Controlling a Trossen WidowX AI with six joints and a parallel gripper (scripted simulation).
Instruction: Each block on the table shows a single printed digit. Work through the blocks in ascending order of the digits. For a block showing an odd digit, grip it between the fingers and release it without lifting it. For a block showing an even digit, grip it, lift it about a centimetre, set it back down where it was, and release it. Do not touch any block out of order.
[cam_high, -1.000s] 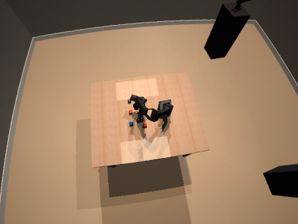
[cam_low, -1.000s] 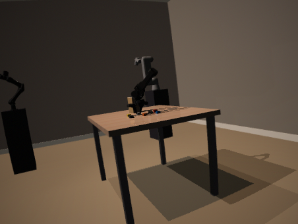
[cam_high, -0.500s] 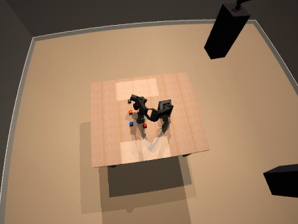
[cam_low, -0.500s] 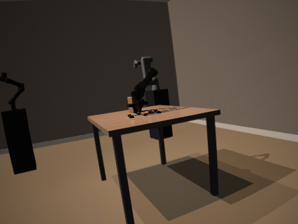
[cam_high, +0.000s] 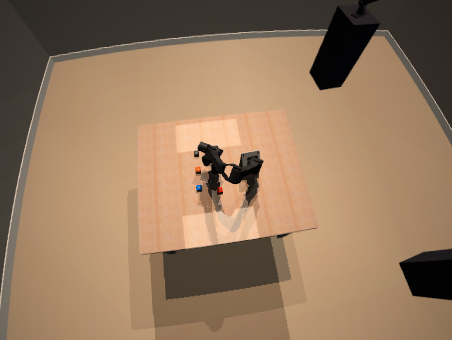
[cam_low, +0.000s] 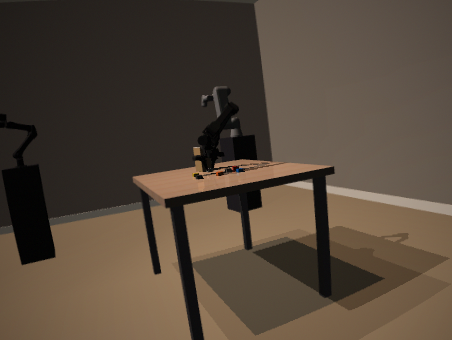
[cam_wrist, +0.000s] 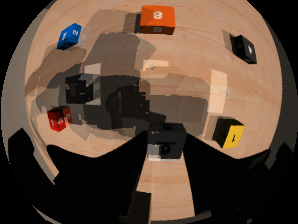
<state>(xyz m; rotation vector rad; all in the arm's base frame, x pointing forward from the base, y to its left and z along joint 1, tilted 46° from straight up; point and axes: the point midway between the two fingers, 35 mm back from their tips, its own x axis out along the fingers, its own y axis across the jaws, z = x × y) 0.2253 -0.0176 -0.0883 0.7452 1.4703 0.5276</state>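
Right now my gripper tip is 12 cm short of the orange block and 1 cm above it. From my gripper tip the other things lie so: yellow block: 1 cm behind, 9 cm to the right, 1 cm below; then grey block: 5 cm ahead, 10 cm to the left, 1 cm below; then black block: 10 cm ahead, 12 cm to the right, 1 cm below.
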